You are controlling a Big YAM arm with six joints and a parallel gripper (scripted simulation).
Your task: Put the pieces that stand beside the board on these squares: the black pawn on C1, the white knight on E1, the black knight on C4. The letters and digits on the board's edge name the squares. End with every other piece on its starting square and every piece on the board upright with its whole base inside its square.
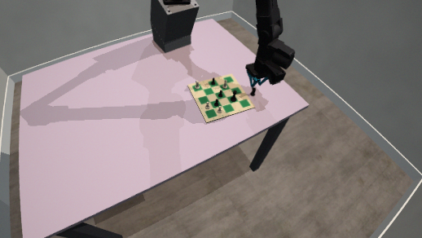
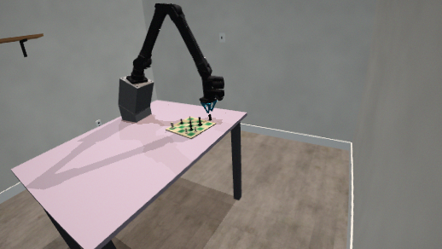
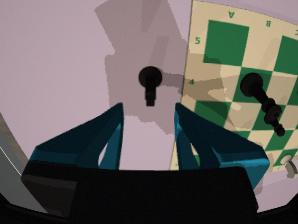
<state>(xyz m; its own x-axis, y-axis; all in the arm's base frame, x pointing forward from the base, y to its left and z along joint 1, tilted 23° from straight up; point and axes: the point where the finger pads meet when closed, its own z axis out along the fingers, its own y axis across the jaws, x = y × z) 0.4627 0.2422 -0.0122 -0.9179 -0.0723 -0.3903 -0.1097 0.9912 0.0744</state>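
Right now my hand is 50 mm above the black knight. Also, from my hand: white knight (100 mm behind, 230 mm to the right, 40 mm below); chessboard (30 mm behind, 140 mm to the right, 60 mm below).
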